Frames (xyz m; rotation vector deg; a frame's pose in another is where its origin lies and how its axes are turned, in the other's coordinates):
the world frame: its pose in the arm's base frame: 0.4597 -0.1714 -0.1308 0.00 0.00 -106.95
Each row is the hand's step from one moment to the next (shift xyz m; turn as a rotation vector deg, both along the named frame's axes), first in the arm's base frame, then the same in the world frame.
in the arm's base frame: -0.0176 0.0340 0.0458 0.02 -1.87 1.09
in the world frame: -0.0274 -0.0267 0.0458 1.78 0.56 1.09
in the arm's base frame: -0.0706 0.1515 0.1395 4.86 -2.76 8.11
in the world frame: -0.1243 -0.1117 0.1395 1.22 5.45 8.11
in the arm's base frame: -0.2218 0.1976 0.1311 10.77 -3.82 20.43
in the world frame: -0.1244 -0.2698 0.1311 0.51 11.42 20.43
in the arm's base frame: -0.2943 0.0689 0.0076 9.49 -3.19 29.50
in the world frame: 0.0199 -0.3016 0.0076 0.28 10.01 29.50
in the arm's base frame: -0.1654 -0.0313 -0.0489 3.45 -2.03 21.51
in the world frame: 0.0782 -0.1491 -0.0489 0.94 3.89 21.51
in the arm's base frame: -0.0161 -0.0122 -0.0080 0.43 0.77 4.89
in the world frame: 0.0164 -0.0118 -0.0080 -0.86 0.19 4.89
